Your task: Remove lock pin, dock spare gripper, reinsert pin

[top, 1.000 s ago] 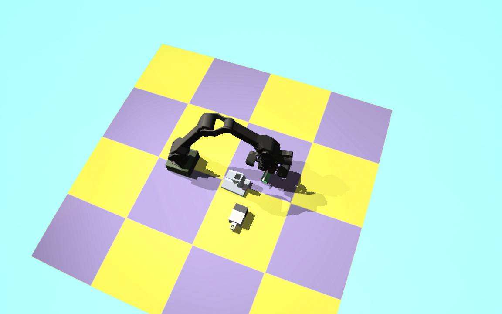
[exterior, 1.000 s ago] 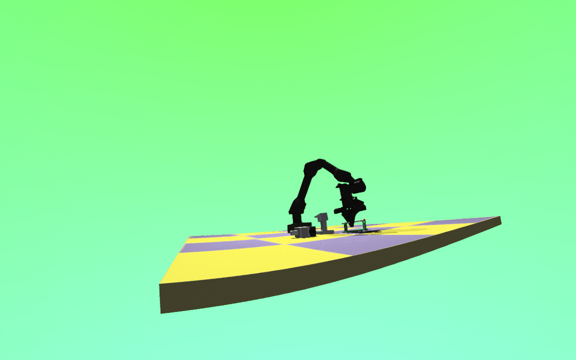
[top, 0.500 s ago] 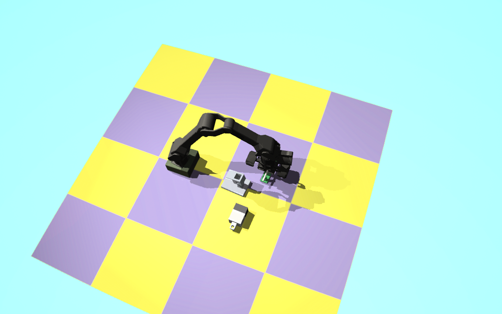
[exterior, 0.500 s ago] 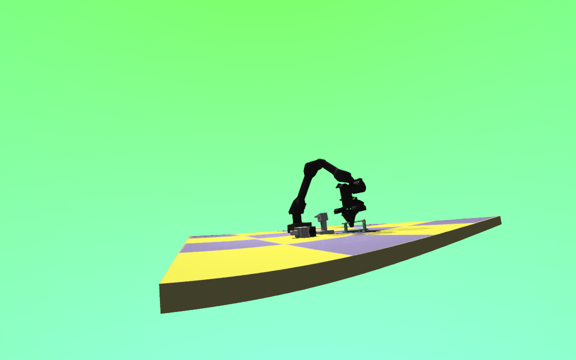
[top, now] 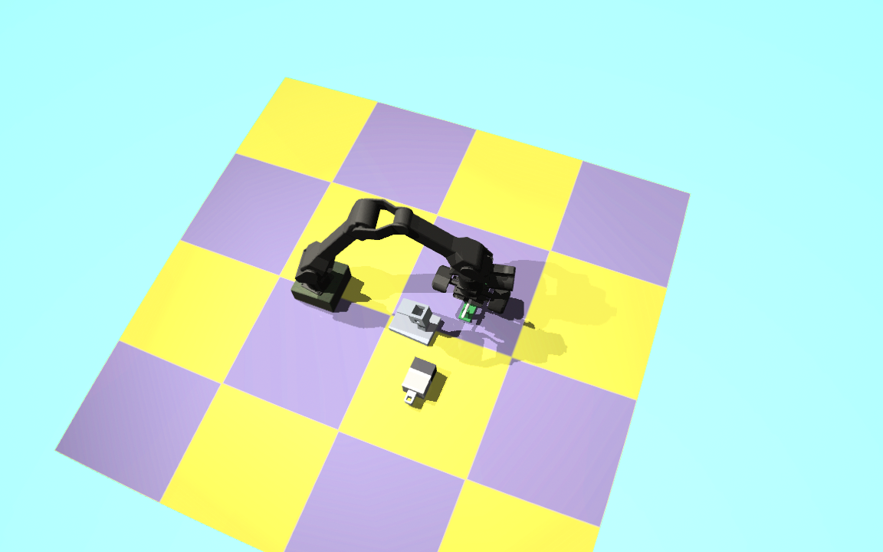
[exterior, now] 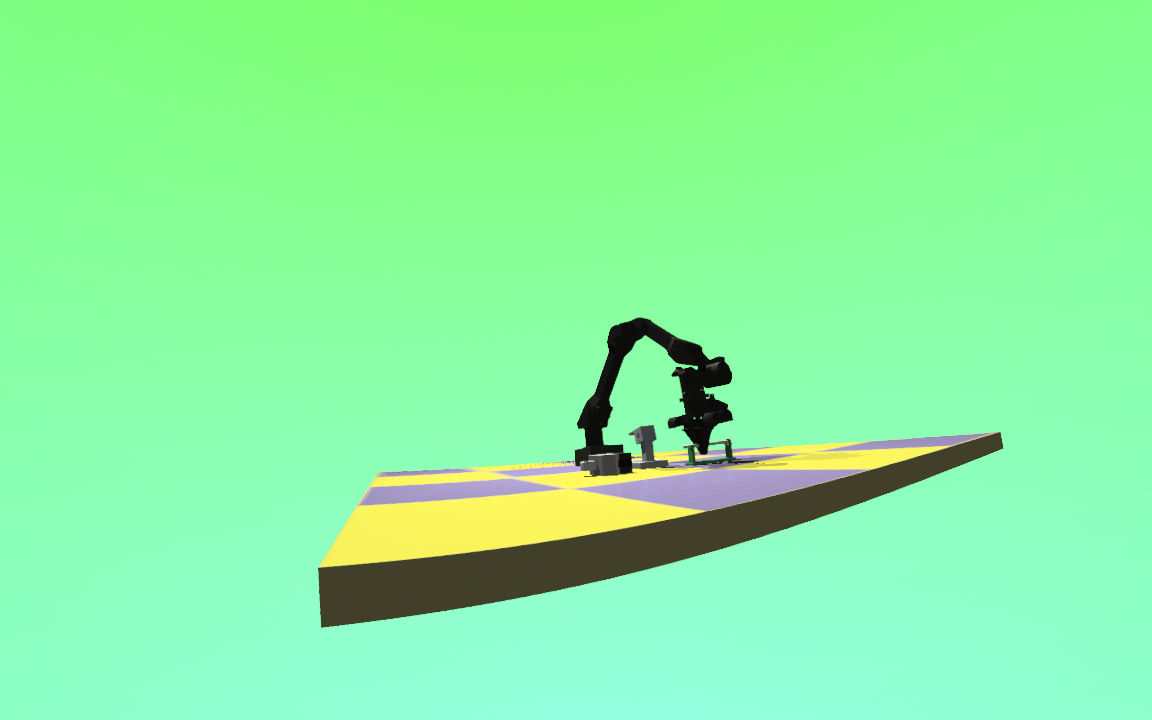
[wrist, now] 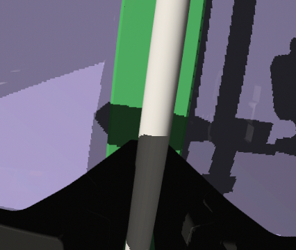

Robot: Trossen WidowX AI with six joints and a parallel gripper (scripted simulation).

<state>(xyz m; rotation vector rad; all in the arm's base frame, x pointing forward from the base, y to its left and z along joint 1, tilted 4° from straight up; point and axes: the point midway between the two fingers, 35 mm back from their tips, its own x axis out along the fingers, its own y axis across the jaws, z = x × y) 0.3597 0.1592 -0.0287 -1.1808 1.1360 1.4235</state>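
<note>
The green cradle is 2 cm to the left of my gripper tip. Round my gripper tip: spare gripper: 26 cm to the right; socket: 9 cm behind, 12 cm to the right, 3 cm above.
</note>
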